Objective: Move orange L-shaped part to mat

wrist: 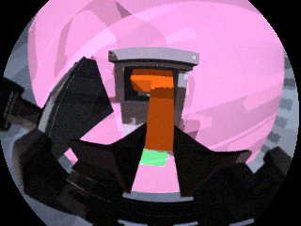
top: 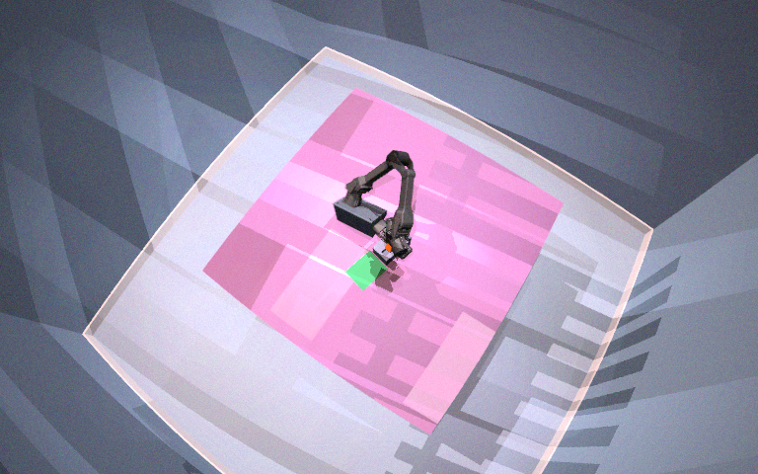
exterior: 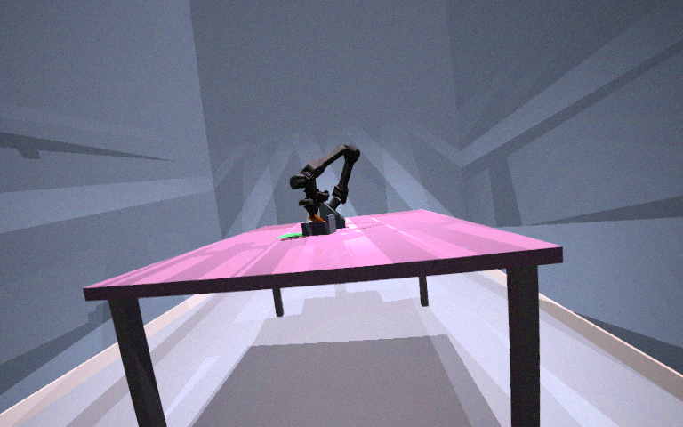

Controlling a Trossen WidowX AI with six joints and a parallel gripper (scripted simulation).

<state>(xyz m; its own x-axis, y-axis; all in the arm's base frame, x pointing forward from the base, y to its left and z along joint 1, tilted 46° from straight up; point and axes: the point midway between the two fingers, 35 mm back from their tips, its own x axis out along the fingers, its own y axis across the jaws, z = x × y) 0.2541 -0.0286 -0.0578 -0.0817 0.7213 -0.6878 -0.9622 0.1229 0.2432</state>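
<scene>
My gripper tip is 50 mm past the green mat, 140 mm to the left of it and 90 mm above it. Round my gripper tip: orange L-shaped part: 10 mm behind, 40 mm to the left, 30 mm below.
</scene>
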